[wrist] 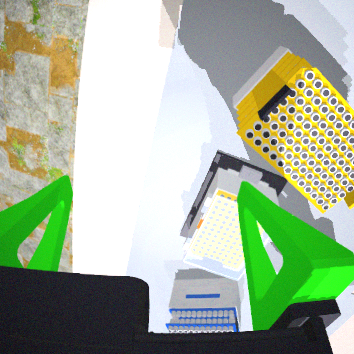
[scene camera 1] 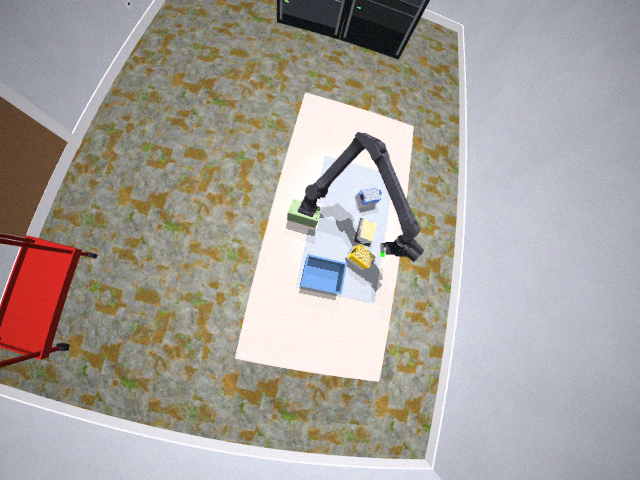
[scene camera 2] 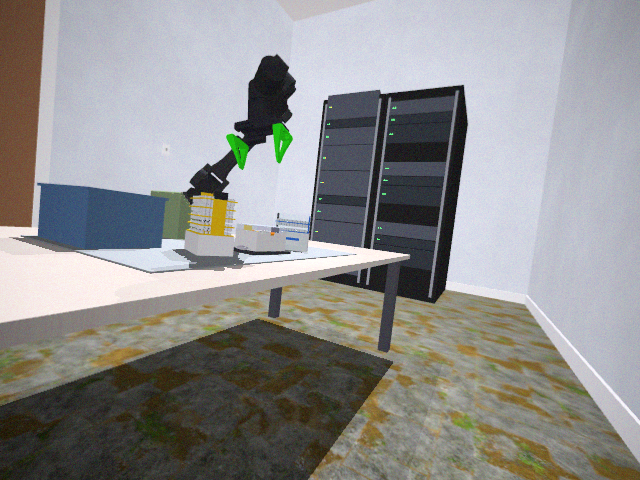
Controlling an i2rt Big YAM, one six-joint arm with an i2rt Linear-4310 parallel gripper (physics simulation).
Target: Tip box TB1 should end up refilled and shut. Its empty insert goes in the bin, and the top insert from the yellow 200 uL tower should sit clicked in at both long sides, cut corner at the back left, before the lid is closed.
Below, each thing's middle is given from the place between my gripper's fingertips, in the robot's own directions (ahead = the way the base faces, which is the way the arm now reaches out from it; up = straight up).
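The clear lid [wrist: 215, 246] has my gripper 130 mm to the right of it, 110 mm past it and 150 mm above it. The blue bin [scene camera 2: 86, 217], measured from my hand, is 280 mm behind, 210 mm to the right and 160 mm below. As for the blue-and-white tip box [wrist: 201, 304], I find it 330 mm to the left of my hand and 170 mm behind it, and it is 150 mm below.
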